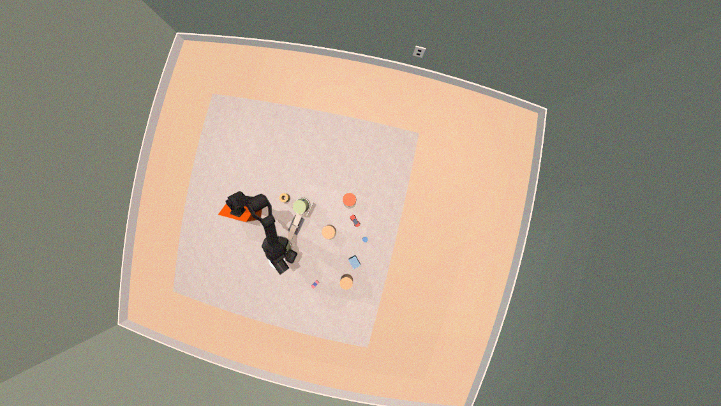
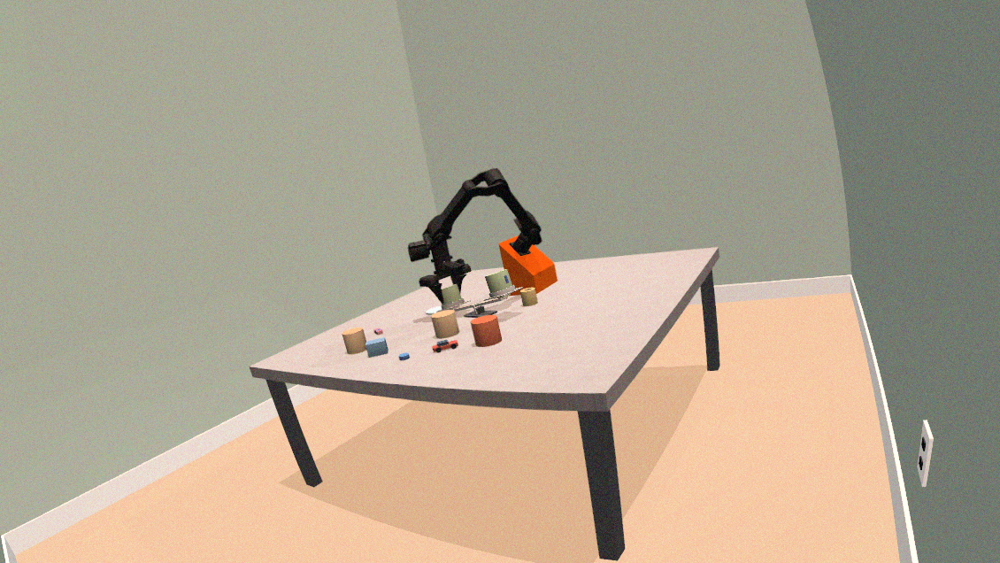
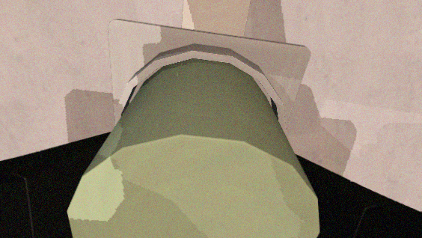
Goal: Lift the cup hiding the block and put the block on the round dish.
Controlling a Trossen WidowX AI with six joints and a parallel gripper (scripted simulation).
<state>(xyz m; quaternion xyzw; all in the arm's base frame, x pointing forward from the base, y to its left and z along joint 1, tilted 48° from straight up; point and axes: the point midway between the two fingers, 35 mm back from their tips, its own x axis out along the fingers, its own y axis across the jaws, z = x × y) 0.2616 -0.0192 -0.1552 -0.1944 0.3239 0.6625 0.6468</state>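
The white round dish lies 100 mm to the right of my gripper tip, 40 mm below it and 30 mm behind it. Round my gripper tip: yellow ring (260 mm to the left, 80 mm behind, 20 mm below); then green block (10 mm below); then pink piece (220 mm ahead, 160 mm to the right, 40 mm below).
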